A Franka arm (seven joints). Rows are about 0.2 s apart.
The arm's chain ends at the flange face. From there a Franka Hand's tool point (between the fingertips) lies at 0.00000 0.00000 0.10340 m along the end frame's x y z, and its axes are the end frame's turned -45 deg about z.
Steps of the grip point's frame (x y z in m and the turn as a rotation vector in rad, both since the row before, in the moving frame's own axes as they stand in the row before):
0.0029 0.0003 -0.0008 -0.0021 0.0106 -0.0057
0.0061 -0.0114 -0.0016 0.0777 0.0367 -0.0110
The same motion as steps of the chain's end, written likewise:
0.0013 -0.0012 -0.0008 0.0060 0.0090 -0.0057
-0.0007 -0.0040 -0.0012 0.0809 -0.0290 -0.0110

